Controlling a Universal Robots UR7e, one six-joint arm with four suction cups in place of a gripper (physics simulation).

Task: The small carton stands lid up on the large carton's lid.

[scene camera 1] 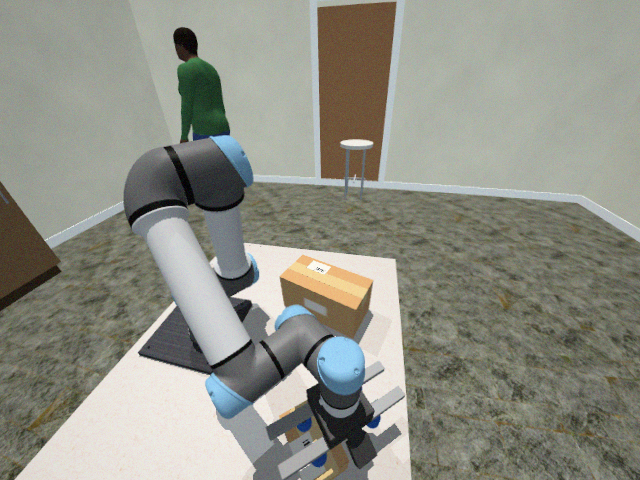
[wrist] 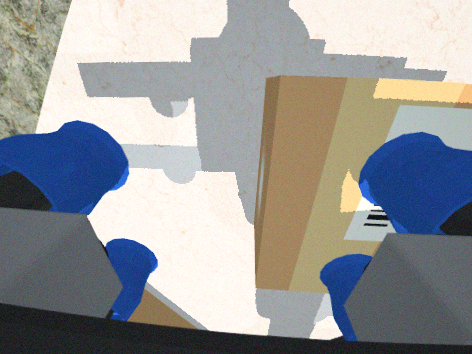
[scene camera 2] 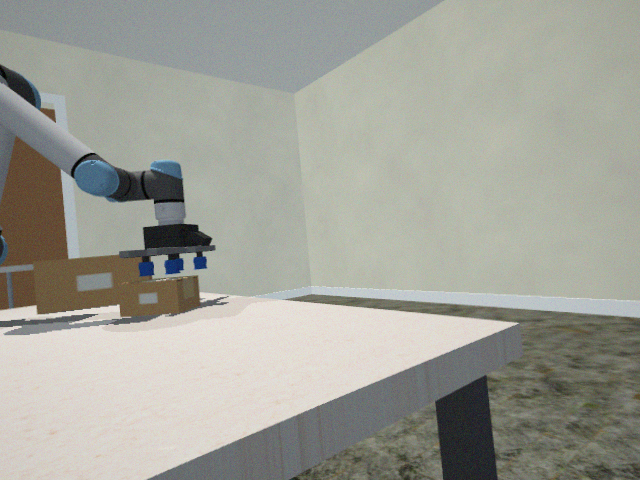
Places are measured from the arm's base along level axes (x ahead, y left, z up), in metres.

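Pixels of known places: hand at its tool point: (wrist: 238, 225) (scene camera 2: 175, 271).
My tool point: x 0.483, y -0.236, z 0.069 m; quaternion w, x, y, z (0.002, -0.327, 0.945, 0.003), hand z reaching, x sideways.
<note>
Ahead of a thing's pixels: the offset from my tool point to its top centre. Level surfaces: height alone.
The small carton @[dx -0.055, dy -0.036, dz -0.013 m] (scene camera 1: 302, 443) (scene camera 2: 149, 305) (wrist: 300, 175) stands lid up on the table, with tape and a barcode label on top; the gripper hides part of it. The large carton @[dx -0.091, dy +0.406, dz +0.063 m] (scene camera 1: 336, 281) (scene camera 2: 56, 284) (wrist: 160, 312) stands lid up on the table, nearer the arm's base, with no carton on its lid. My gripper (scene camera 1: 341, 441) (scene camera 2: 173, 266) (wrist: 245, 220) points down with its blue cups above the small carton's height, a gap showing in scene camera 2. It holds nothing. In the wrist view the right cups are over the small carton's lid and the left cups are beside it, over the table.
The pale table @[dz -0.091 m] (scene camera 1: 129, 428) (scene camera 2: 310, 387) bears the cartons and the arm's black base plate (scene camera 1: 170, 341). The table's edge runs close beside the gripper. A white stool (scene camera 1: 356, 144), a person in green (scene camera 1: 201, 98) and a brown cabinet (scene camera 1: 20, 248) stand away from the table.
</note>
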